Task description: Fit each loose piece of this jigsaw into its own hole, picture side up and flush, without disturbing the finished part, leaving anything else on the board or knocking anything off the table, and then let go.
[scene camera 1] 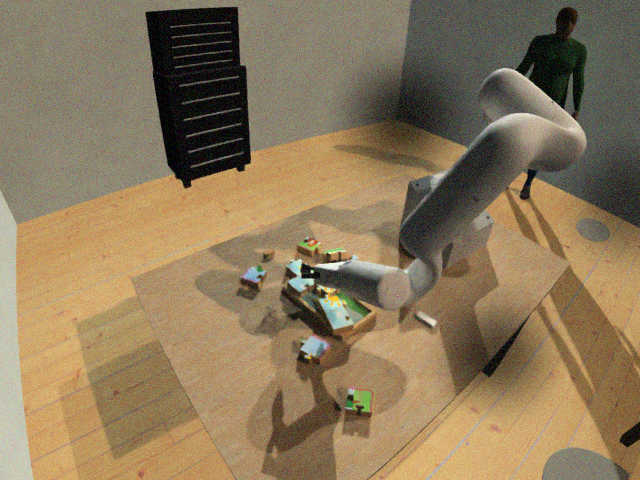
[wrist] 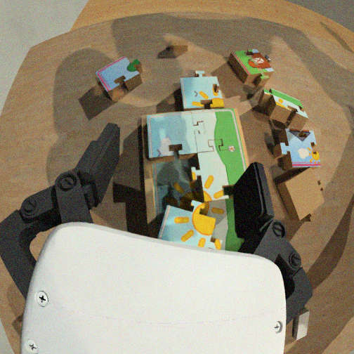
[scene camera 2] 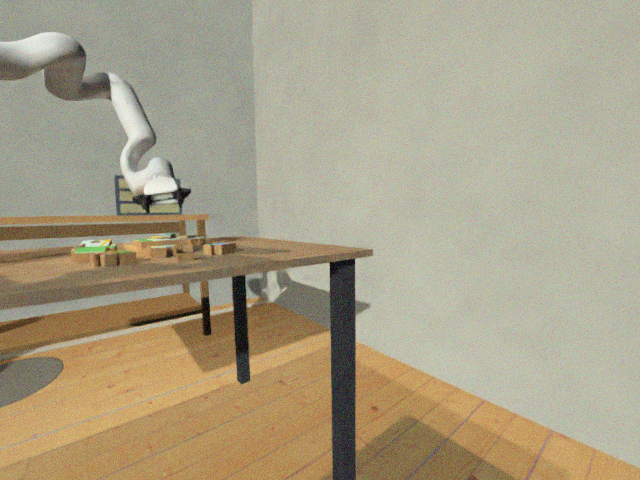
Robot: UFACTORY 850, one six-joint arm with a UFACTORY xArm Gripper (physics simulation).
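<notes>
My gripper [wrist: 183,157] [scene camera 2: 163,200] is open and empty, high above the board [wrist: 143,175] [scene camera 1: 310,319]. The joined part [wrist: 175,132] fills one end of the board, with a dark opening beside it. A large sun piece [wrist: 185,225] [scene camera 1: 336,312] lies tilted at the other end; my gripper's body hides some of it. Loose picture-up pieces outside are another sun piece [wrist: 195,89], a barn piece [wrist: 245,62] [scene camera 1: 309,246], a green-and-white one [wrist: 285,100], a light-blue one [wrist: 295,142] and a pink-edged one [wrist: 117,75] [scene camera 1: 253,277]. A bare-wood piece [wrist: 300,192] lies face down.
In scene camera 1, a blue piece [scene camera 1: 314,347] and a green piece [scene camera 1: 361,400] lie toward the front of the table [scene camera 1: 206,351]. A small white block [scene camera 1: 425,319] [wrist: 301,324] and a small wooden block [scene camera 1: 268,255] [wrist: 177,49] also lie there. A person [scene camera 1: 555,62] stands behind the arm.
</notes>
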